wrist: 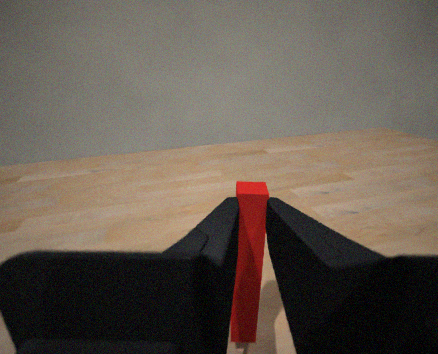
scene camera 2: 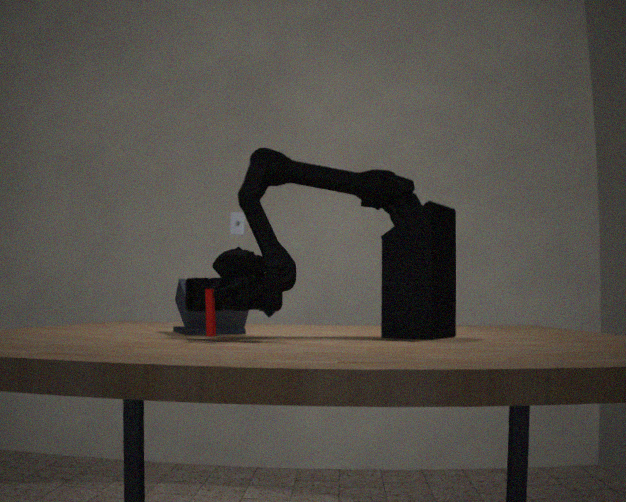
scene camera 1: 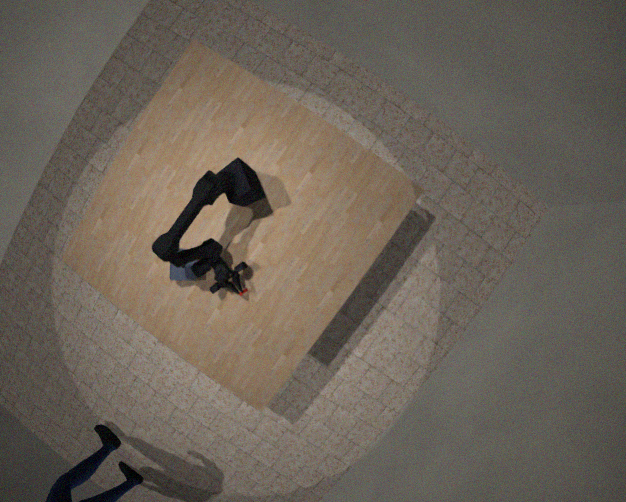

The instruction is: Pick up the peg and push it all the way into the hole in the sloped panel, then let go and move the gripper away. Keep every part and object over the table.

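Frame: origin at the arm's base, x ahead, y left, z up, level; centimetres.
Where they show: gripper, between the fingertips: (wrist: 251, 208) (scene camera 2: 210, 293) (scene camera 1: 241, 293); arm's base, origin of its link: (scene camera 2: 415, 225) (scene camera 1: 230, 180).
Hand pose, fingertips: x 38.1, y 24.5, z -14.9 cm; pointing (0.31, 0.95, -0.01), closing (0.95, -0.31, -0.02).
Observation:
Each offset is from my fingertips to the top centre of the thing.
A red peg {dx -0.1, dy +0.2, dz +0.9 cm} (scene camera 1: 243, 291) (scene camera 2: 210, 313) (wrist: 250, 235) stands nearly upright between the fingertips of my black gripper (scene camera 1: 240, 290) (wrist: 251, 208), which is shut on its upper part. Its lower end is very close to the table top; I cannot tell whether it touches. The blue-grey block with the sloped panel {dx +5.3, dy -29.4, dz +3.4 cm} (scene camera 1: 180, 271) (scene camera 2: 229, 321) sits on the table under and behind the wrist, partly covered by the arm. The peg is outside the block and apart from it, to its right in scene camera 1. The hole does not show in these views.
The wooden table (scene camera 1: 292, 219) (scene camera 2: 334, 386) (wrist: 100, 200) carries the arm's black base (scene camera 1: 241, 183) (scene camera 2: 418, 277). The table edge nearest the block runs along its lower left in scene camera 1. A person's legs (scene camera 1: 86, 465) show on the floor beyond that edge.

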